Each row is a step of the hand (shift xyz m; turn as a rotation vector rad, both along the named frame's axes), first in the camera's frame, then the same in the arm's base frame.
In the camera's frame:
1: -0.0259 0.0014 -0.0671 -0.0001 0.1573 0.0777
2: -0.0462 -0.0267 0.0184 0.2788 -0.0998 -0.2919
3: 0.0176 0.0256 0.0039 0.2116 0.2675 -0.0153
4: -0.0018 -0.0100 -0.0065 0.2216 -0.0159 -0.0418
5: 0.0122 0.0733 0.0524 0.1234 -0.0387 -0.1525
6: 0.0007 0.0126 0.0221 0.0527 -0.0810 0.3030
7: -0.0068 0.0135 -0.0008 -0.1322 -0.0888 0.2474
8: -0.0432 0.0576 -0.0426 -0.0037 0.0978 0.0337
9: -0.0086 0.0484 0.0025 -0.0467 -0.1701 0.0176
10: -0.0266 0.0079 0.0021 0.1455 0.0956 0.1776
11: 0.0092 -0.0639 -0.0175 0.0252 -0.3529 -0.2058
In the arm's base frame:
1: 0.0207 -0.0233 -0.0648 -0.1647 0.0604 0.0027
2: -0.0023 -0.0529 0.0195 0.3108 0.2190 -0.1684
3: -0.0168 0.0261 -0.0042 -0.1402 0.2983 -0.0892
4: 0.0106 -0.0055 -0.0019 0.1080 0.1984 0.0086
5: -0.0800 0.0395 0.0178 0.1437 0.0991 -0.0976
6: -0.0202 0.0055 0.0145 -0.0540 0.0174 0.3129
7: -0.0130 -0.0011 -0.0076 -0.0854 -0.1563 0.2342
8: -0.0426 -0.0177 -0.0698 -0.0970 0.0342 -0.0119
9: -0.0438 0.0107 -0.0197 0.1156 -0.1086 0.0792
10: -0.0165 -0.0215 -0.0062 -0.1099 0.1710 0.1433
11: 0.0636 -0.0161 0.0130 0.3924 -0.1125 -0.0297

